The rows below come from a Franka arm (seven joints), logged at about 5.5 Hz.
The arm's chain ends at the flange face. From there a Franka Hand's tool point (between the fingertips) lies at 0.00 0.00 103.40 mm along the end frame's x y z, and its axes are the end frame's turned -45 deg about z.
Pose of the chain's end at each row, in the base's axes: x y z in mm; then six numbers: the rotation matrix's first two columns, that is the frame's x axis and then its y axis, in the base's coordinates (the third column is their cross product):
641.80, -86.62, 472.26, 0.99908, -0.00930, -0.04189, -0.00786, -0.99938, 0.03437
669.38, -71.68, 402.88, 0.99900, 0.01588, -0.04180, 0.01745, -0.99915, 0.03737
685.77, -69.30, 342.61, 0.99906, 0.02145, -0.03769, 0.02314, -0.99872, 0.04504
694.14, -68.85, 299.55, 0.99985, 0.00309, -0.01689, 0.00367, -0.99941, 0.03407
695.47, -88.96, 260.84, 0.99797, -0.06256, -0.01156, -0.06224, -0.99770, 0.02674
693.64, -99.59, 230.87, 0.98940, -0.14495, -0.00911, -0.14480, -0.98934, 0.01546
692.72, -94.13, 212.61, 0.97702, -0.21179, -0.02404, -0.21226, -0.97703, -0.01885
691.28, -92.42, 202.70, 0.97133, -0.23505, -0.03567, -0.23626, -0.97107, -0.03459
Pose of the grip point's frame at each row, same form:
637.44, -90.14, 369.01, 0.71201, 0.70009, -0.05392, 0.70090, -0.71324, -0.00532
665.12, -75.62, 299.64, 0.69406, 0.71773, -0.05598, 0.71874, -0.69528, -0.00313
681.98, -74.04, 239.39, 0.69008, 0.72137, -0.05850, 0.72280, -0.69103, 0.00520
692.41, -72.38, 196.23, 0.70441, 0.70887, -0.03603, 0.70960, -0.70450, 0.01215
694.10, -91.64, 157.48, 0.74968, 0.66124, -0.02708, 0.66166, -0.74972, 0.01073
692.48, -101.04, 127.49, 0.80200, 0.59707, -0.01737, 0.59722, -0.80206, 0.00449
690.70, -91.70, 109.26, 0.84095, 0.54111, -0.00367, 0.54077, -0.84062, -0.03033
688.54, -88.07, 99.43, 0.85390, 0.52044, -0.00076, 0.51977, -0.85286, -0.04968

